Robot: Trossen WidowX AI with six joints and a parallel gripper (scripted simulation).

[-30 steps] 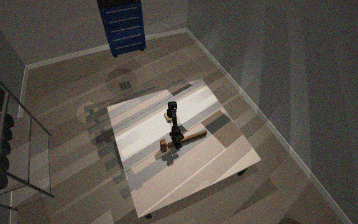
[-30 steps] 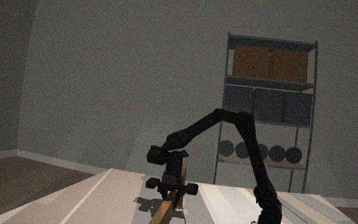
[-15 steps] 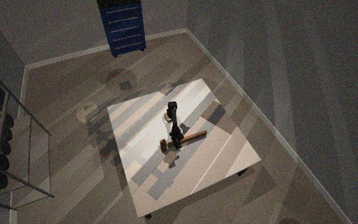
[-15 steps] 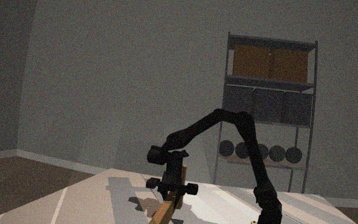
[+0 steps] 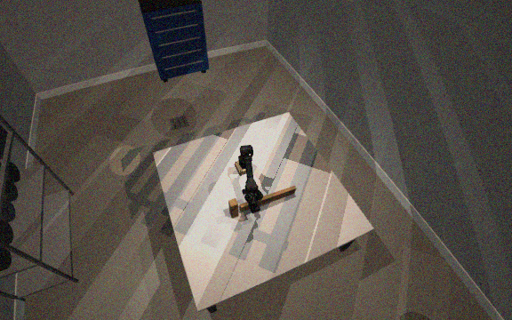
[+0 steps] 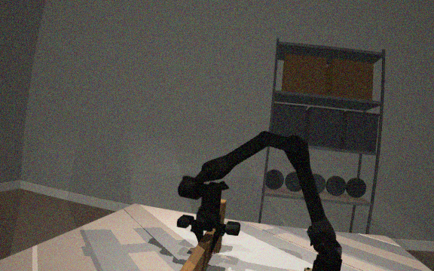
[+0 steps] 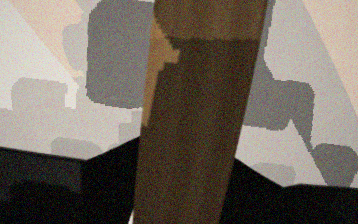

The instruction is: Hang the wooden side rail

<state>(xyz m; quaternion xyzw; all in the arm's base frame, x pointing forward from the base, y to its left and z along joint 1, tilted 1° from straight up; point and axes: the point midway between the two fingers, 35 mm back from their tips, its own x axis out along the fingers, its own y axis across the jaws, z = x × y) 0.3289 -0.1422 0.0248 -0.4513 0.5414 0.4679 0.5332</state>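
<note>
Right now the headboard post is 12 cm to the right of my gripper tip, 4 cm above it and 2 cm behind it.
</note>
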